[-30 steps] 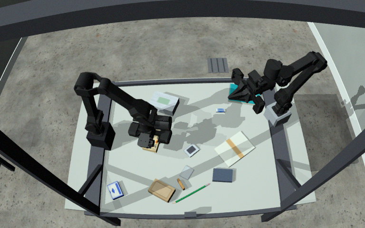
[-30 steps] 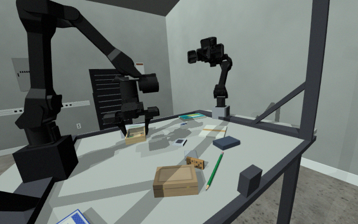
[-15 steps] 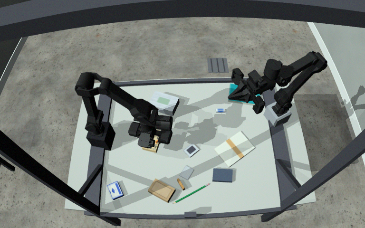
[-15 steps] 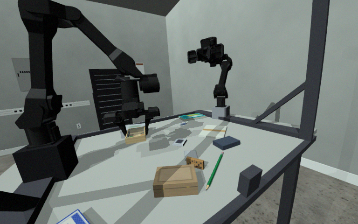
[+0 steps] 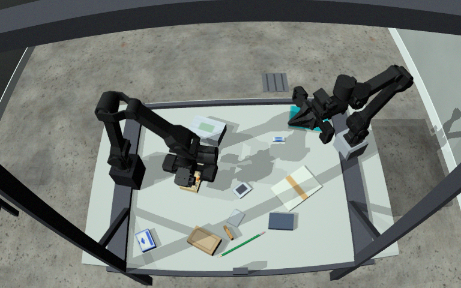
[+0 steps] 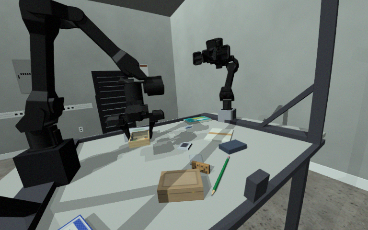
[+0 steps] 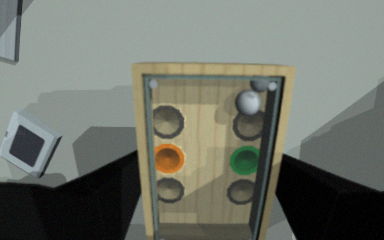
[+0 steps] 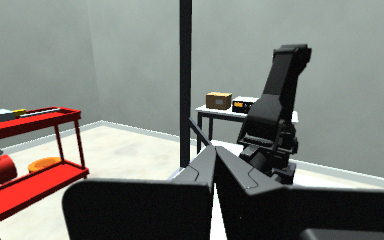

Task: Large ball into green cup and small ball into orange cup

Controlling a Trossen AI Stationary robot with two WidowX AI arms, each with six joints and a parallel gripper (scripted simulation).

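My left hand is 30 mm above the covered wooden puzzle. Round my left hand: dark blue block: 300 mm to the right, 190 mm behind, 100 mm below; then grey square tile: 170 mm to the right, 110 mm below, 40 mm behind; then white box: 240 mm ahead, 90 mm below, 70 mm to the right.
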